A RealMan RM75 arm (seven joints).
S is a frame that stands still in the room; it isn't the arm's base.
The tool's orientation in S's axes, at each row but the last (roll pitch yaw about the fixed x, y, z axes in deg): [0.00, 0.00, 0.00]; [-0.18, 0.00, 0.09]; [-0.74, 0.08, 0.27]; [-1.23, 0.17, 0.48]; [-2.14, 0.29, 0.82]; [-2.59, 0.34, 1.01]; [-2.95, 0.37, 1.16]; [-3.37, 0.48, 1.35]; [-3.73, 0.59, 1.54]
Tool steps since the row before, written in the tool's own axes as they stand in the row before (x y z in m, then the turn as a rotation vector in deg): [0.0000, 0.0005, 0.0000, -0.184, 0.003, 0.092]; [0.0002, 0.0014, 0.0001, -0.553, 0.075, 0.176]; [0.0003, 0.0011, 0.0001, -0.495, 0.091, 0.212]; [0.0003, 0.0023, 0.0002, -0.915, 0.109, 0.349]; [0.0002, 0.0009, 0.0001, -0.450, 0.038, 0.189]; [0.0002, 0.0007, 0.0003, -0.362, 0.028, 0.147]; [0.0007, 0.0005, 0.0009, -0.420, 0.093, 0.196]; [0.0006, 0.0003, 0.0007, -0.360, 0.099, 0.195]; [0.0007, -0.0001, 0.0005, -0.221, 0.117, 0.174]
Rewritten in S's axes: [0.0000, 0.0005, 0.0000, -0.184, 0.003, 0.092]; [0.0002, 0.0014, 0.0001, -0.553, 0.075, 0.176]; [0.0003, 0.0011, 0.0001, -0.495, 0.091, 0.211]; [0.0003, 0.0023, 0.0001, -0.915, 0.109, 0.349]; [0.0002, 0.0009, 0.0001, -0.450, 0.039, 0.190]; [0.0002, 0.0007, 0.0003, -0.362, 0.028, 0.148]; [0.0007, 0.0006, 0.0009, -0.421, 0.094, 0.194]; [0.0006, 0.0004, 0.0007, -0.361, 0.102, 0.192]; [0.0007, 0.0000, 0.0005, -0.223, 0.122, 0.168]
